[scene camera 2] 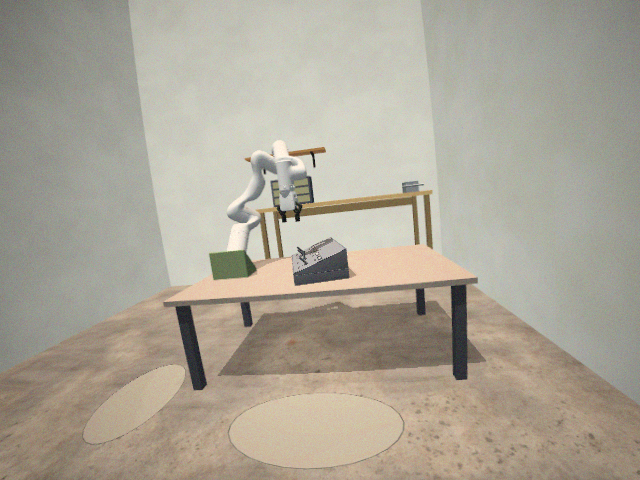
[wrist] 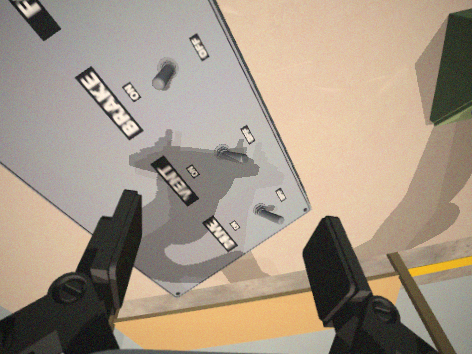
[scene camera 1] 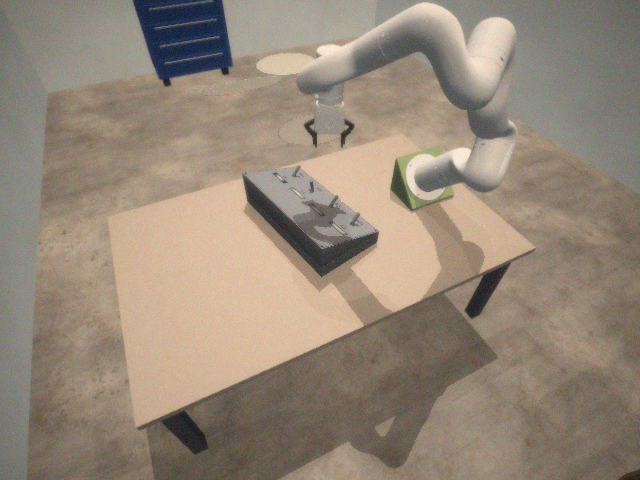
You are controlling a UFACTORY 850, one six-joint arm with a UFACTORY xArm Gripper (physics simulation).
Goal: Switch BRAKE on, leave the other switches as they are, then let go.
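Observation:
The grey switch box (scene camera 1: 266,181) (scene camera 2: 323,269) (wrist: 45,100) sits on the table with a sloped panel. The BRAKE lever (scene camera 1: 311,186) (wrist: 164,75) leans toward its ON label (wrist: 131,92), away from its OFF label (wrist: 199,47). The VENT lever (scene camera 1: 333,201) (wrist: 232,154) and the DRIVE lever (scene camera 1: 355,219) (wrist: 270,214) lean toward their OFF sides. The far lever (scene camera 1: 296,171), by the FAN end, leans like those two in scene camera 1. My gripper (scene camera 1: 329,144) (scene camera 2: 290,219) (wrist: 231,223) is open and empty, above the box and touching no lever.
The table (scene camera 1: 206,310) (scene camera 2: 403,266) carries the box and the green wedge (scene camera 1: 401,182) (scene camera 2: 227,265) (wrist: 452,70) at the arm's base. A blue cabinet (scene camera 1: 183,41) stands on the floor behind. A wooden bench (scene camera 2: 356,204) stands along the back wall.

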